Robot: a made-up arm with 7 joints. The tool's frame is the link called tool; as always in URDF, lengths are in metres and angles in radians. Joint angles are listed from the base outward.
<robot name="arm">
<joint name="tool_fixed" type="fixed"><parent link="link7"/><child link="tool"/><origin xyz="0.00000 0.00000 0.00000" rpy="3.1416 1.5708 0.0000"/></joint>
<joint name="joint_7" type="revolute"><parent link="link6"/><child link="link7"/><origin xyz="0.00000 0.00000 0.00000" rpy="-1.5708 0.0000 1.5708"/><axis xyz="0 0 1"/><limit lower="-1.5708" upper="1.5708"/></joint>
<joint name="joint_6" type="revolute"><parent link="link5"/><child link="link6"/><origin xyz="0.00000 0.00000 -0.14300" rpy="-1.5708 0.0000 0.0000"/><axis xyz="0 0 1"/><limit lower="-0.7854" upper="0.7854"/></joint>
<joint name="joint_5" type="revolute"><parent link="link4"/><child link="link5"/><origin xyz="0.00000 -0.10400 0.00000" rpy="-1.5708 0.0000 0.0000"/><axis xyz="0 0 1"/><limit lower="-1.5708" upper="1.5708"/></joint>
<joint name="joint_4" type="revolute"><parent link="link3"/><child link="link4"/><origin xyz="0.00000 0.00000 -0.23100" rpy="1.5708 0.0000 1.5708"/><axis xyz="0 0 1"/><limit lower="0.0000" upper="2.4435"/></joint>
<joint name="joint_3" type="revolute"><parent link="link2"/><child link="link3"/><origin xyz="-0.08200 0.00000 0.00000" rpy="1.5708 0.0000 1.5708"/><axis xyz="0 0 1"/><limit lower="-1.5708" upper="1.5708"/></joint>
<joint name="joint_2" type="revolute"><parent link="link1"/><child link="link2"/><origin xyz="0.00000 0.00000 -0.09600" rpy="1.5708 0.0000 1.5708"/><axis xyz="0 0 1"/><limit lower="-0.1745" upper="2.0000"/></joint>
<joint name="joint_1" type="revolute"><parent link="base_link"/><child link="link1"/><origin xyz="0.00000 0.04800 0.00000" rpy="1.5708 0.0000 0.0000"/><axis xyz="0 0 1"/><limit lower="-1.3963" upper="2.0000"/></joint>
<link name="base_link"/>
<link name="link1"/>
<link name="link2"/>
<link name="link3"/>
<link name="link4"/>
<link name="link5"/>
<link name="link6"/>
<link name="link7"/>
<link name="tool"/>
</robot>
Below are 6 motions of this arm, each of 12 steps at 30 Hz.
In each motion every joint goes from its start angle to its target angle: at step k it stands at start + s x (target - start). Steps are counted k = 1, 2, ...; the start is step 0. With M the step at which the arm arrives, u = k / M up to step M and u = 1 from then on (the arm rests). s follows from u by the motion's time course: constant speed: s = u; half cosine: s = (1 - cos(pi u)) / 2; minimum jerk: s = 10 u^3 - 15 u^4 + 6 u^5.
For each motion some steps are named. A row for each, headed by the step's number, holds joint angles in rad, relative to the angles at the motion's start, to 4 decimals.
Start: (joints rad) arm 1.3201 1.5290 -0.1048 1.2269 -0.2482 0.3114 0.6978
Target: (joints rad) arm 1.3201 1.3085 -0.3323 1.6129 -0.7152 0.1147 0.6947
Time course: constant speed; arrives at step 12
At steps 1, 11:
1: 0.0000 -0.0184 -0.0190 0.0322 -0.0389 -0.0164 -0.0003
11: 0.0000 -0.2021 -0.2085 0.3538 -0.4281 -0.1803 -0.0028

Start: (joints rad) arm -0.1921 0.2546 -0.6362 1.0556 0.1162 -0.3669 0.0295
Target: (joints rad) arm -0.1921 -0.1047 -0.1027 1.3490 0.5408 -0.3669 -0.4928
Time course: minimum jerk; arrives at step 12
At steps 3, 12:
3: 0.0000 -0.0372 0.0552 0.0304 0.0440 0.0000 -0.0541
12: 0.0000 -0.3593 0.5335 0.2934 0.4246 0.0000 -0.5223

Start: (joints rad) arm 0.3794 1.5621 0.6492 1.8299 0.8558 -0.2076 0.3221
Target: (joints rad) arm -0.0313 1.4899 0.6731 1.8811 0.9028 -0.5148 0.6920
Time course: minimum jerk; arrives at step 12
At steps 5, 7, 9, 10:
5: -0.1424 -0.0250 0.0083 0.0177 0.0163 -0.1065 0.1282
7: -0.2683 -0.0472 0.0156 0.0335 0.0307 -0.2007 0.2417
9: -0.3682 -0.0647 0.0214 0.0459 0.0421 -0.2754 0.3316
10: -0.3961 -0.0696 0.0231 0.0494 0.0453 -0.2963 0.3568

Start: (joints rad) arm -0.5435 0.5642 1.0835 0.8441 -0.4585 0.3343 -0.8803
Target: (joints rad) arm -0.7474 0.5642 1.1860 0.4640 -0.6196 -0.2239 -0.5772
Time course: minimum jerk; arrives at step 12
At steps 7, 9, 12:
7: -0.1332 0.0000 0.0670 -0.2483 -0.1053 -0.3647 0.1980
9: -0.1828 0.0000 0.0919 -0.3408 -0.1444 -0.5004 0.2717
12: -0.2039 0.0000 0.1025 -0.3801 -0.1611 -0.5582 0.3031

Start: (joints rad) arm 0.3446 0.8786 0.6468 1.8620 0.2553 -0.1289 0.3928
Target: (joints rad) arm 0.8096 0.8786 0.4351 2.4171 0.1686 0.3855 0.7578
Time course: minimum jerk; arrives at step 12
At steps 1, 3, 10, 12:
1: 0.0024 0.0000 -0.0011 0.0028 -0.0004 0.0026 0.0019
3: 0.0481 0.0000 -0.0219 0.0575 -0.0090 0.0532 0.0378
10: 0.4485 0.0000 -0.2042 0.5354 -0.0836 0.4961 0.3520
12: 0.4650 0.0000 -0.2117 0.5551 -0.0867 0.5144 0.3650

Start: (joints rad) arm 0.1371 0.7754 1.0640 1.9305 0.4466 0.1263 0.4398
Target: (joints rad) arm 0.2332 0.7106 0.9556 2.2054 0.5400 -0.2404 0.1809
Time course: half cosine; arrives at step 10
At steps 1, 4, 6, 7, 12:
1: 0.0024 -0.0016 -0.0027 0.0067 0.0023 -0.0090 -0.0063
4: 0.0332 -0.0224 -0.0375 0.0950 0.0323 -0.1267 -0.0894
6: 0.0629 -0.0424 -0.0709 0.1799 0.0611 -0.2400 -0.1695
7: 0.0763 -0.0514 -0.0861 0.2182 0.0741 -0.2911 -0.2055
12: 0.0961 -0.0648 -0.1084 0.2749 0.0934 -0.3667 -0.2589

